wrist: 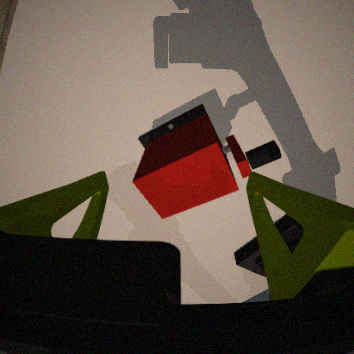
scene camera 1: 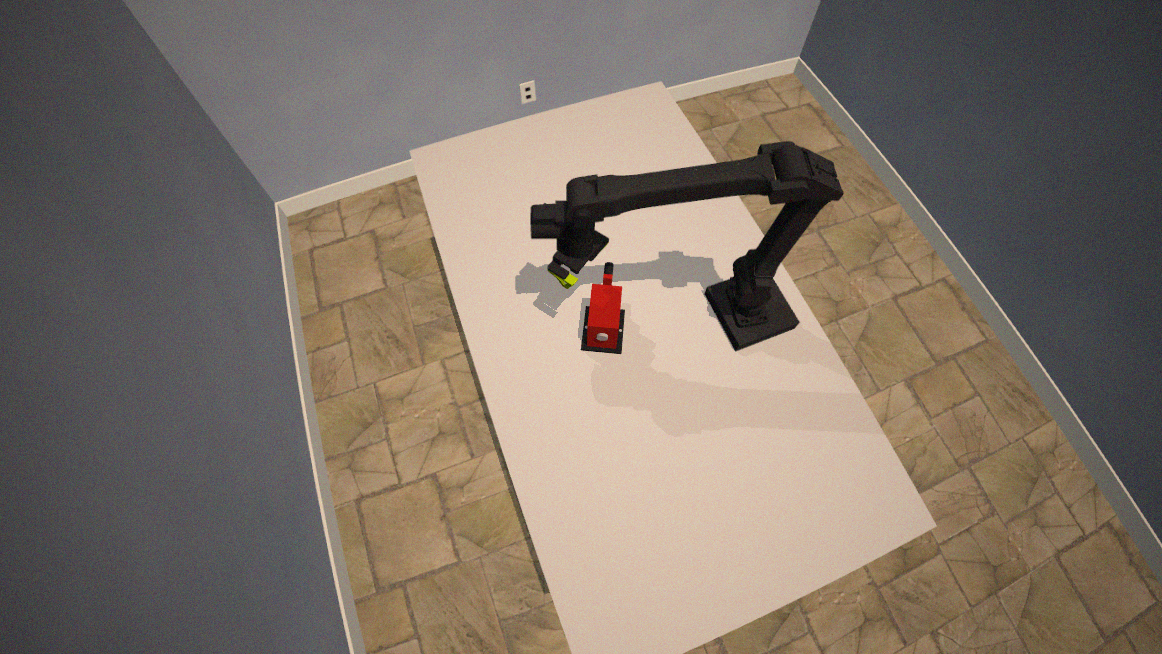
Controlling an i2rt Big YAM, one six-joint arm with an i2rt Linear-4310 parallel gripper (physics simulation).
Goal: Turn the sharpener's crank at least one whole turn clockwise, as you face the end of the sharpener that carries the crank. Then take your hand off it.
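Frame: origin at the arm's base, x ahead, y left, z up, level; metres.
Where they show: gripper, between the fingertips: point(wrist: 177, 179) point(scene camera 1: 577, 272); arm's base, origin of its link: point(scene camera 1: 746, 305).
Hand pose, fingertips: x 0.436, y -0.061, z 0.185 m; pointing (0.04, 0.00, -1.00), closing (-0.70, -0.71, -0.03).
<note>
Things, the pixels of their top centre, and the offset from my fingertips. "spot": a spot on its surface instead. Level surfaces: height alone.
- red sharpener, a spot on its surface: point(wrist: 185, 167) point(scene camera 1: 595, 300) spot: 0.039 m back, 0.028 m left, 0.095 m down
- black handle, a spot on its surface: point(wrist: 264, 154) point(scene camera 1: 606, 267) spot: 0.080 m back, 0.051 m right, 0.083 m down
- white table, height of its surface: 0.224 m down
The red sharpener point(scene camera 1: 604, 305) point(wrist: 185, 167) stands upright on its black base point(scene camera 1: 591, 346) point(wrist: 172, 124) on the white table. Its crank is at the end towards the back wall: a short red arm point(scene camera 1: 607, 278) point(wrist: 238, 156) with a black handle point(scene camera 1: 608, 268) point(wrist: 264, 154). The handle seems to stand high, near the level of the body's top. My gripper point(scene camera 1: 564, 278) point(wrist: 177, 179) has green fingers and is open and empty. It is above the table, left of the crank in the scene view. In the wrist view the right fingertip appears close beside the crank arm; whether they touch is unclear.
The white table point(scene camera 1: 731, 503) holds the arm's black base point(scene camera 1: 752, 315) to the right of the sharpener. The arm's forearm point(scene camera 1: 683, 185) reaches over the table behind the sharpener. Walls with a socket point(scene camera 1: 527, 91) stand beyond, and a stone floor surrounds the table.
</note>
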